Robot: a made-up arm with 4 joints.
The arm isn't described. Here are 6 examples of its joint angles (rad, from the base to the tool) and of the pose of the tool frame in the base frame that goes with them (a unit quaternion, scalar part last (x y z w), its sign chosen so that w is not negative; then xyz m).
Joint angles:
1: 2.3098 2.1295 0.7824 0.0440
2: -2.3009 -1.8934 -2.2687 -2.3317
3: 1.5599 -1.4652 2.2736 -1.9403
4: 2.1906 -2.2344 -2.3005 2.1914
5: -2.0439 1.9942 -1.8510 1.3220
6: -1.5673 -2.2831 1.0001 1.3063
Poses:
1: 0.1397 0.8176 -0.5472 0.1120 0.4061 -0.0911 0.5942
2: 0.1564 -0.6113 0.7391 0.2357 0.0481 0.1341 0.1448
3: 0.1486 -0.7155 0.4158 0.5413 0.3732 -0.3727 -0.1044
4: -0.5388 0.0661 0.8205 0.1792 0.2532 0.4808 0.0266
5: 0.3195 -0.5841 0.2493 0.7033 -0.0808 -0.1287 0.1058
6: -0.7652 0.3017 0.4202 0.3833 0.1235 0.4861 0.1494
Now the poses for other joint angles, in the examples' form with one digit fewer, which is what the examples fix.
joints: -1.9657 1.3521 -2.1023 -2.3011
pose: 0.738 -0.098 -0.471 0.473 -0.651 0.376 -0.061
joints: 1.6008 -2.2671 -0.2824 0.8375
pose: 0.253 0.863 0.274 0.342 0.235 -0.485 -0.364
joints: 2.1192 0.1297 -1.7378 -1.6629
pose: 0.213 -0.733 -0.627 0.156 0.581 0.327 -0.349
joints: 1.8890 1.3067 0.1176 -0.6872
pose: -0.474 -0.382 0.771 0.187 0.512 0.108 0.528
